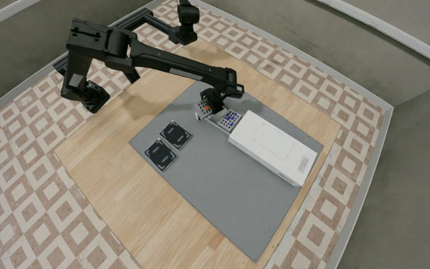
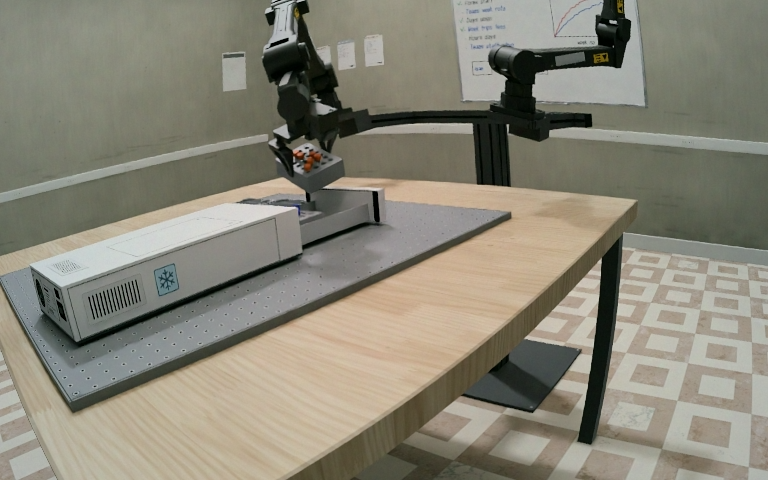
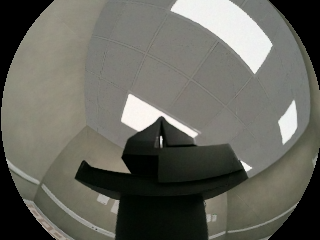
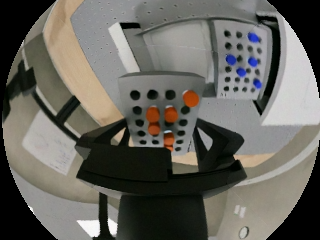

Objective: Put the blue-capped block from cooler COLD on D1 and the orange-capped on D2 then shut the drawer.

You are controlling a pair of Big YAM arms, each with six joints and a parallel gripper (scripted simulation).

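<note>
Now: right hand 350 mm to the left of the dark deck slot D2, 120 mm above it and 30 mm past it. Round my right hand: dark deck slot D1: 220 mm to the right, 120 mm below, 60 mm behind; then white cooler: 220 mm ahead, 90 mm below, 70 mm to the left.
</note>
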